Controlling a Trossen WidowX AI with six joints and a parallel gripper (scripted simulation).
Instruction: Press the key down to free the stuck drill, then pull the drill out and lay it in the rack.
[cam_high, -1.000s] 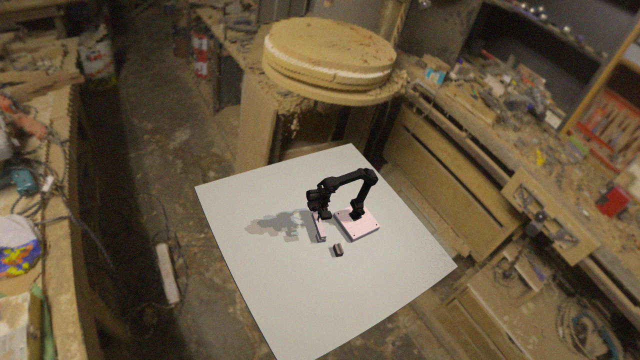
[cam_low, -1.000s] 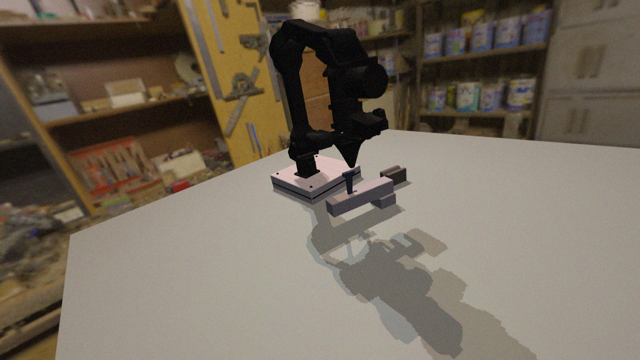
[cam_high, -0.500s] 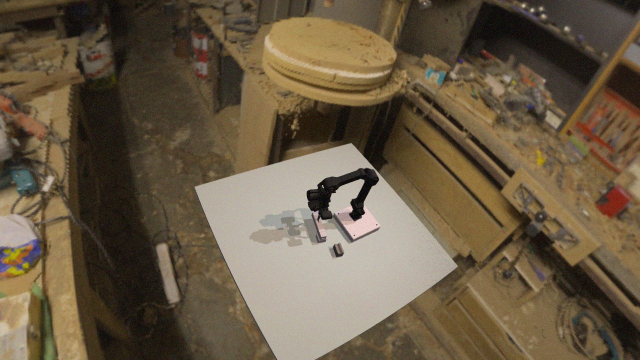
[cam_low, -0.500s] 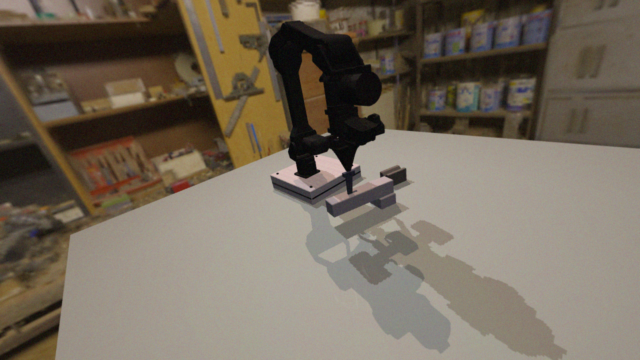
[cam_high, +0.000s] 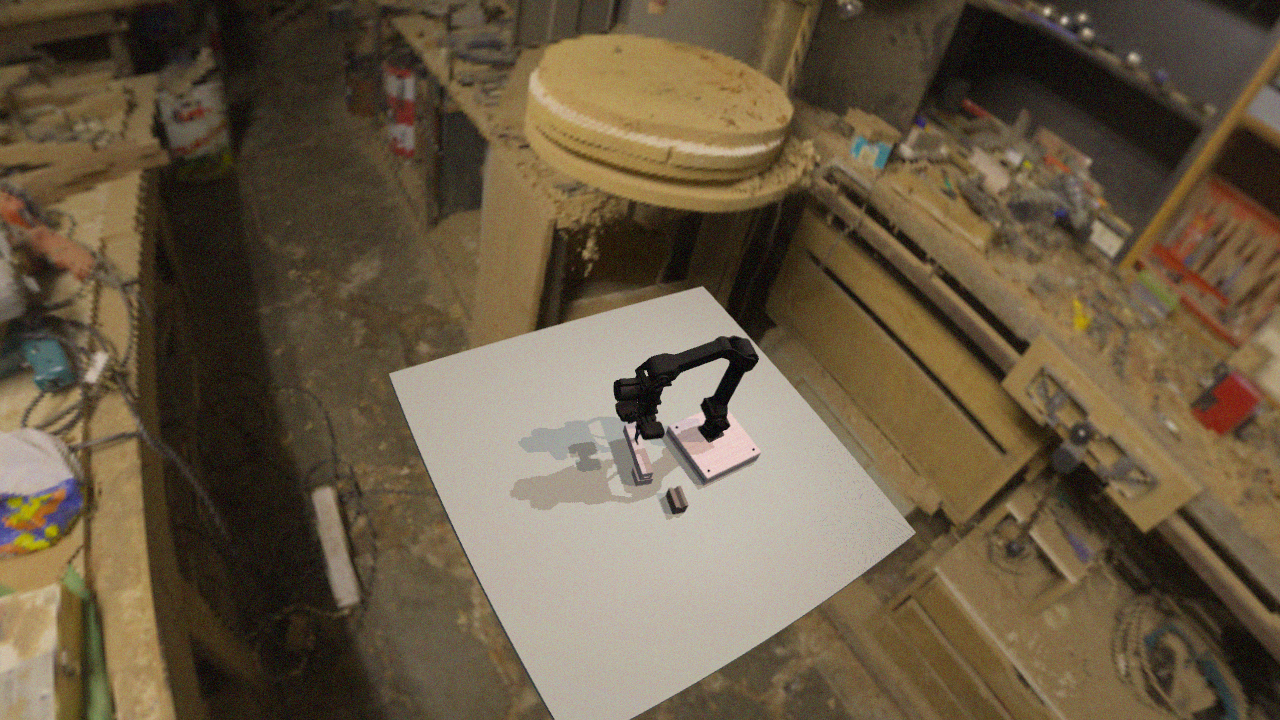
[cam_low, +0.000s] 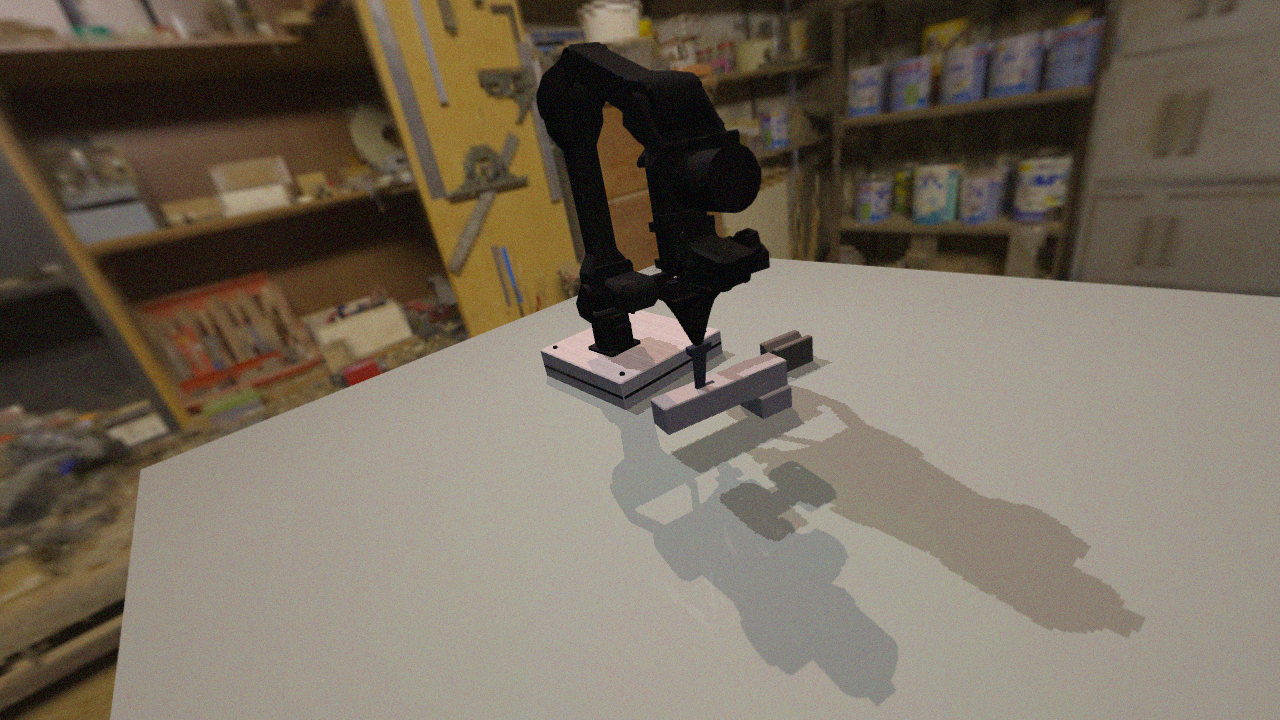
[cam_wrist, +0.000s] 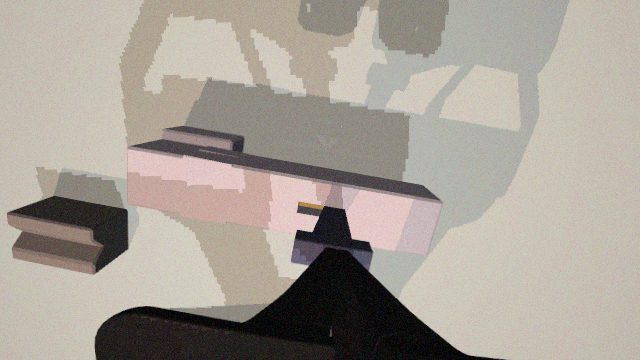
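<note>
Right now my gripper tip is 10 mm short of the drill, 50 mm to the right of it and 80 mm above it. The rest, counted from my gripper tip: housing block (10 mm ahead, 30 mm to the left, 80 mm below); dark rack (20 mm behind, 210 mm to the left, 110 mm below); dark key (30 mm below).
</note>
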